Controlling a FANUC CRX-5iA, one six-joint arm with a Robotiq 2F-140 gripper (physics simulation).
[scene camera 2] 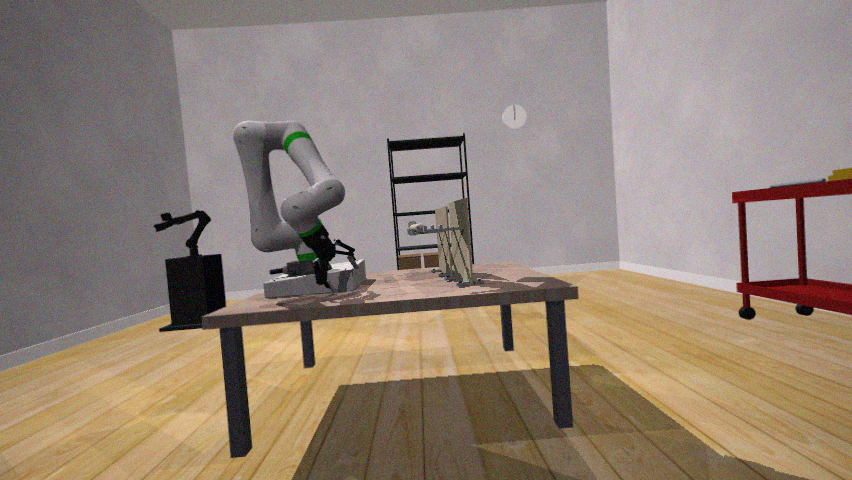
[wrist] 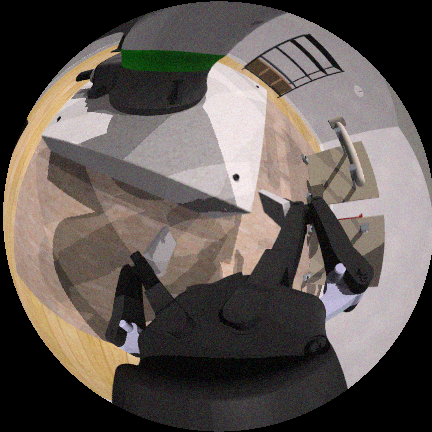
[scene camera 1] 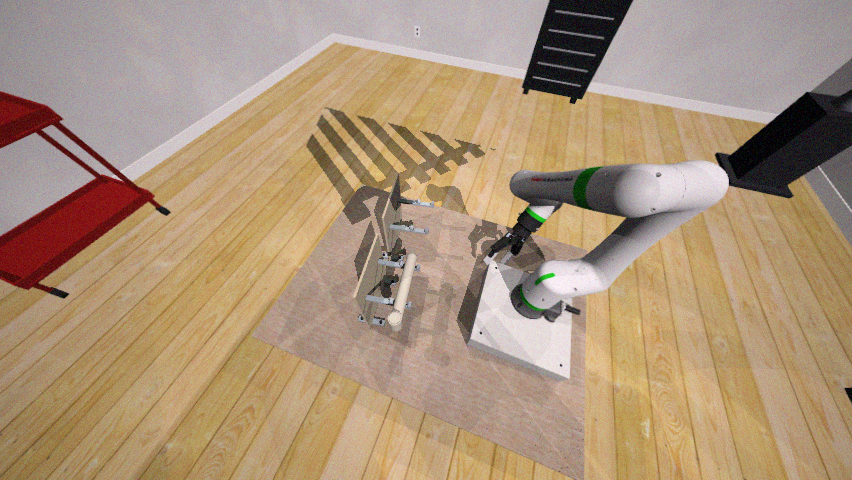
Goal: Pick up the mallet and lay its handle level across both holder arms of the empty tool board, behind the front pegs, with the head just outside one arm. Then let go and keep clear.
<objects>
my gripper: scene camera 2 346, 279; wrist; scene camera 1
same spot on my gripper: [scene camera 1: 504, 241] = [wrist: 342, 228]
</objects>
